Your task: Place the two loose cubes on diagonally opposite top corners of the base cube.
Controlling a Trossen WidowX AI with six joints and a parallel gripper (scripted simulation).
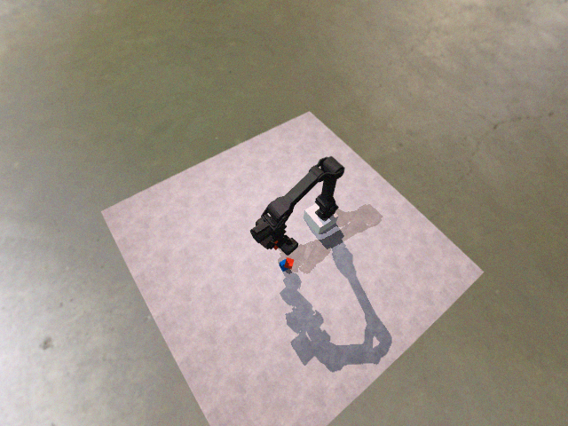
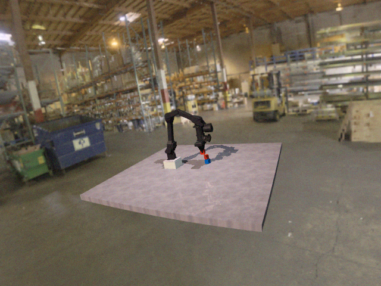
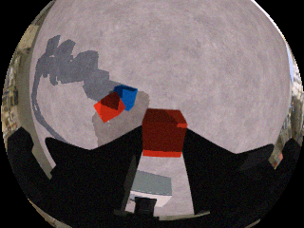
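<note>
Now: the blue cube 100 mm below my gripper tip and 70 mm to the left of it.
</note>
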